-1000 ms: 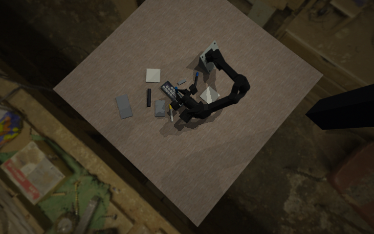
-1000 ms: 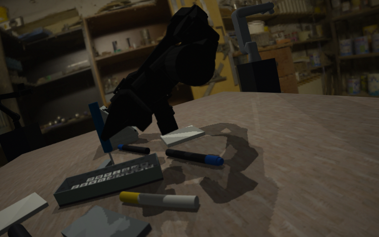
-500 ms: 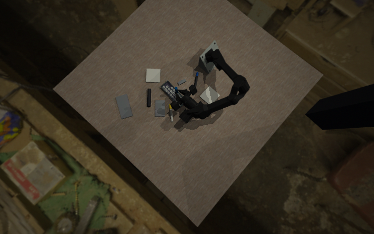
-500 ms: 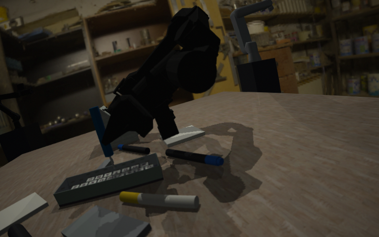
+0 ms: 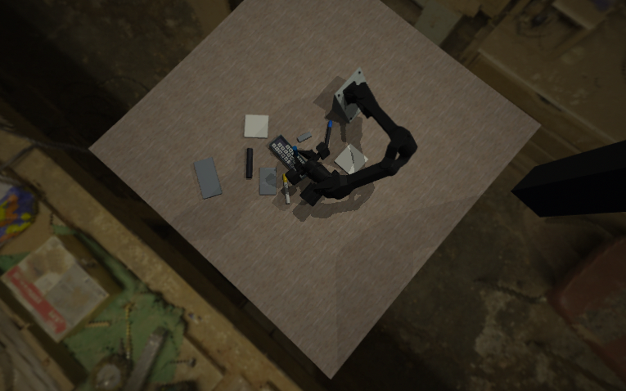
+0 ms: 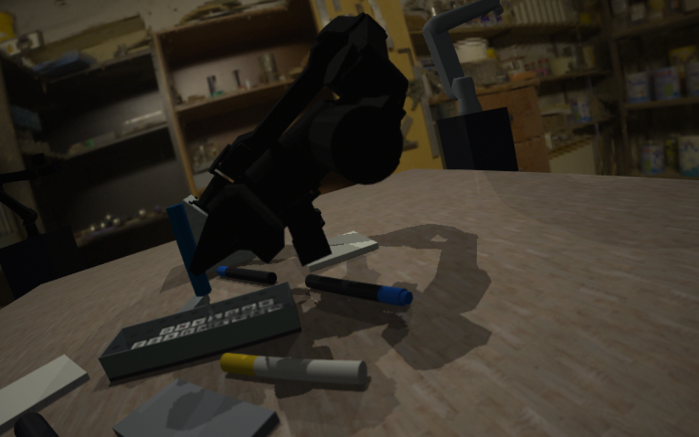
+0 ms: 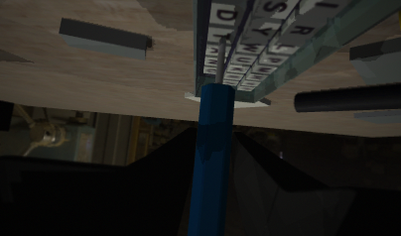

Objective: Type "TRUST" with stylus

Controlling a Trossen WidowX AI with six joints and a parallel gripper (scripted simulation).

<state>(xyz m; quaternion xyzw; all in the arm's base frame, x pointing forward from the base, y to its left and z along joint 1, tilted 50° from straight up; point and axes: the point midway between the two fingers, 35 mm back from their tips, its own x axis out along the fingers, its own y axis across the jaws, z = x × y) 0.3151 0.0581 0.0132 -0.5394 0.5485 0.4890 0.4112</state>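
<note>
Right now my gripper tip is 110 mm short of the yellow-capped marker, 60 mm to the right of it and 60 mm above it. Also, from my gripper tip: blue stylus 10 mm below.
</note>
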